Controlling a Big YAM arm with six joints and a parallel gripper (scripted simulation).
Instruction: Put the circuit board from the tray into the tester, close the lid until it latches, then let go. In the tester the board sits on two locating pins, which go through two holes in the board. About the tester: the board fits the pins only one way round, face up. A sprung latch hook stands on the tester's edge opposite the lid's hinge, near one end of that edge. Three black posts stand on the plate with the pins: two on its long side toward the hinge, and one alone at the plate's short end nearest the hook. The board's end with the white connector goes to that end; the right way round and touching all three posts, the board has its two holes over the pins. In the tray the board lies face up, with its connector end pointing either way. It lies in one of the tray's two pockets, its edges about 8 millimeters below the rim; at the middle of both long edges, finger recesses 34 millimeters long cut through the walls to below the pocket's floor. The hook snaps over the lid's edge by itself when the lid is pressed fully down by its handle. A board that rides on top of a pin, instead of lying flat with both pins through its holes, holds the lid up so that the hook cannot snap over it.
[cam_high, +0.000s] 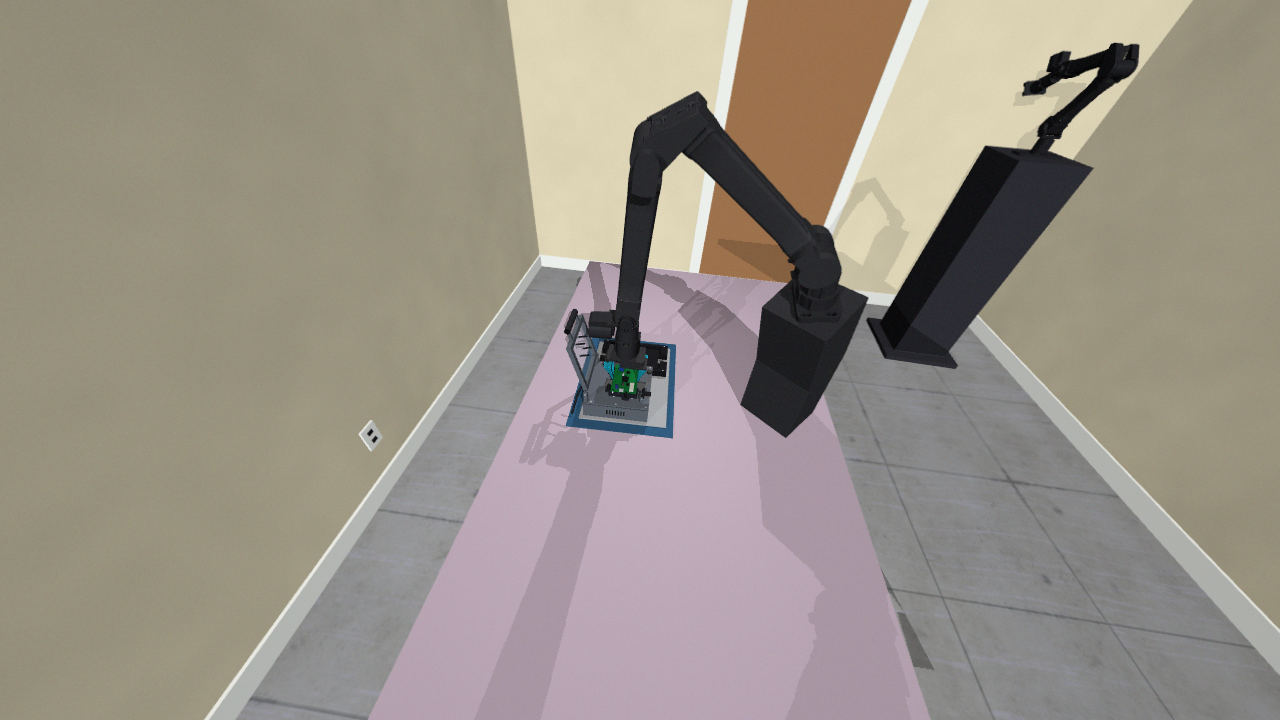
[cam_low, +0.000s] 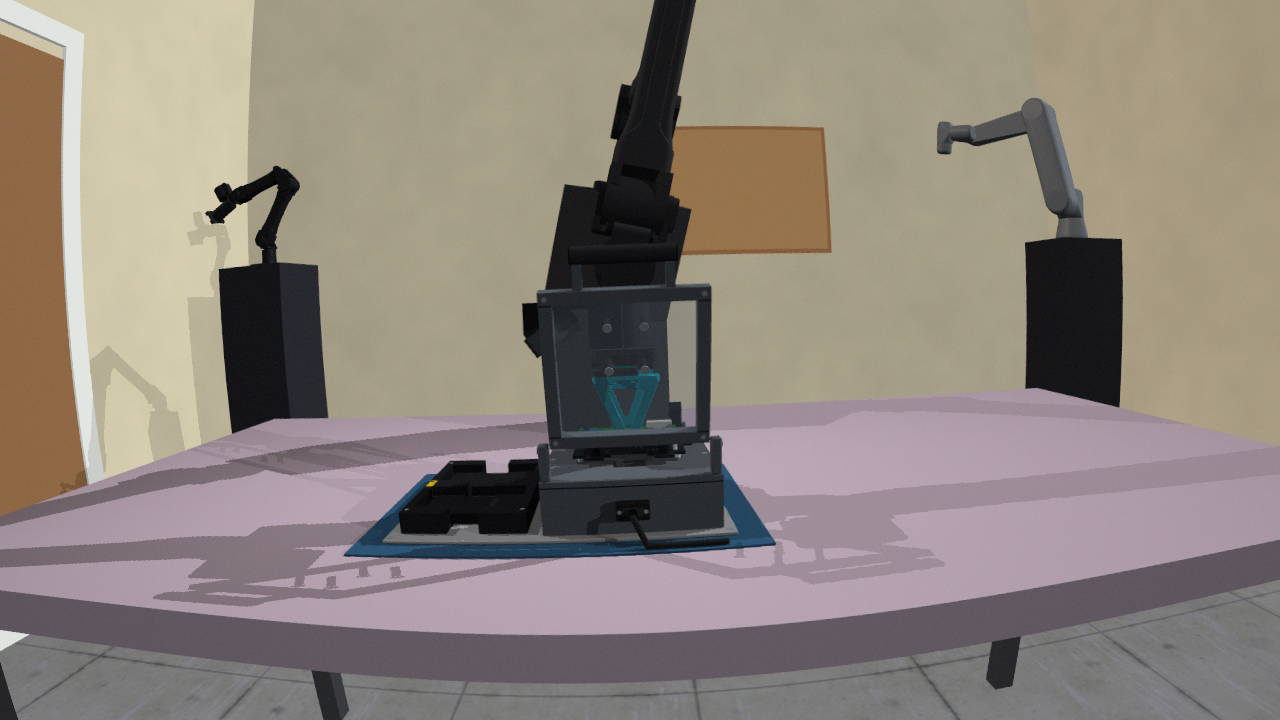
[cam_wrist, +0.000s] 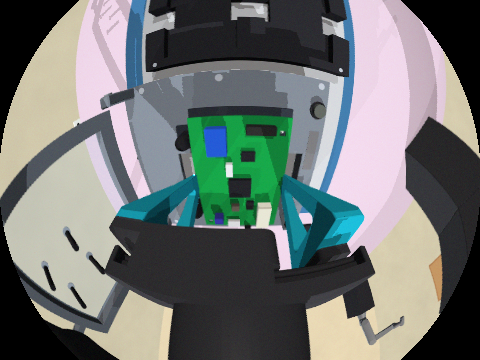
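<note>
Right now the green circuit board is right at my hand. Round my hand: pin plate 2 cm below, 1 cm to the left; then lid 12 cm ahead, 10 cm above, 1 cm to the left.
</note>
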